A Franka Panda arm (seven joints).
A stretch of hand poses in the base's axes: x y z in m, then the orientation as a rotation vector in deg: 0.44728 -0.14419 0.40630 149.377 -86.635 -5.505; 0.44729 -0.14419 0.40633 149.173 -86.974 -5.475; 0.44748 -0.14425 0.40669 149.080 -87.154 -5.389; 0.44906 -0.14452 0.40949 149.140 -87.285 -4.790; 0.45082 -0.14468 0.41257 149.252 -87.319 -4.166; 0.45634 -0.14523 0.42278 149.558 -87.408 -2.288; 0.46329 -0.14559 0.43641 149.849 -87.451 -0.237; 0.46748 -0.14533 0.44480 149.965 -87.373 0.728; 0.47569 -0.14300 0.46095 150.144 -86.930 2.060; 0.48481 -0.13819 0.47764 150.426 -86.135 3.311; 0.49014 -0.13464 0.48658 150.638 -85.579 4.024; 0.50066 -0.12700 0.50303 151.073 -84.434 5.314; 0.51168 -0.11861 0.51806 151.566 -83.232 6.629; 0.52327 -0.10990 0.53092 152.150 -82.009 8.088; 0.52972 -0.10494 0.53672 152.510 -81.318 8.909; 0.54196 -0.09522 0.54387 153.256 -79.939 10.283
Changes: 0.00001 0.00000 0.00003 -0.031 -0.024 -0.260; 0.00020 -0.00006 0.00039 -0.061 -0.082 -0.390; 0.00178 -0.00033 0.00319 -0.177 -0.479 -0.423; 0.00354 -0.00049 0.00627 -0.298 -0.885 -0.382; 0.00906 -0.00104 0.01648 -0.680 -2.096 -0.261; 0.01601 -0.00140 0.03011 -1.131 -3.393 -0.112; 0.02020 -0.00114 0.03850 -1.390 -3.970 0.009; 0.02841 0.00119 0.05465 -1.861 -4.688 0.377; 0.03753 0.00600 0.07134 -2.358 -5.313 0.980; 0.04286 0.00955 0.08028 -2.638 -5.666 1.399; 0.05338 0.01719 0.09673 -3.148 -6.298 2.256; 0.06440 0.02558 0.11176 -3.628 -6.962 3.165; 0.07599 0.03429 0.12462 -4.070 -7.755 4.119; 0.08244 0.03925 0.13042 -4.287 -8.217 4.667; 0.09468 0.04897 0.13757 -4.604 -9.004 5.755
